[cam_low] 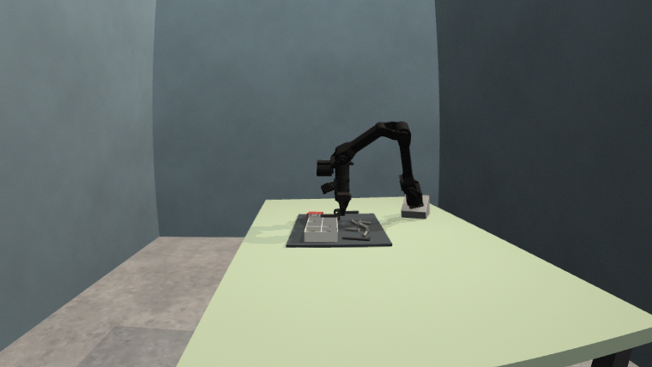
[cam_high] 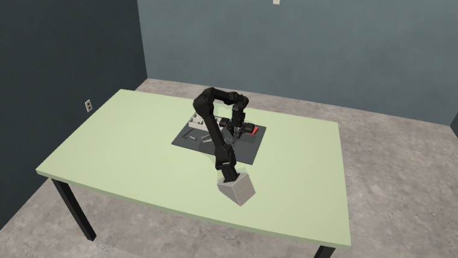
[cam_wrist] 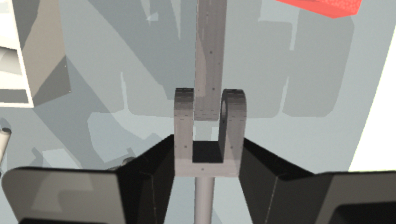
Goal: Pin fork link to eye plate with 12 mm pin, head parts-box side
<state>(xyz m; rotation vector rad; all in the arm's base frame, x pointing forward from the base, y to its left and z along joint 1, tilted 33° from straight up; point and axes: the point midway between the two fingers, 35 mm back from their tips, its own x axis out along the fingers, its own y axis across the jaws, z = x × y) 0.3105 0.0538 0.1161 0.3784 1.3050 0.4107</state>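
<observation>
The eye plate is 5 cm below my hand and 3 cm ahead of it. The rest, counted from my hand: red block (12 cm ahead, 6 cm to the right, 5 cm below); then white parts box (21 cm to the left, 6 cm ahead, 5 cm below); then mat (10 cm to the left, 7 cm below, 1 cm ahead).
</observation>
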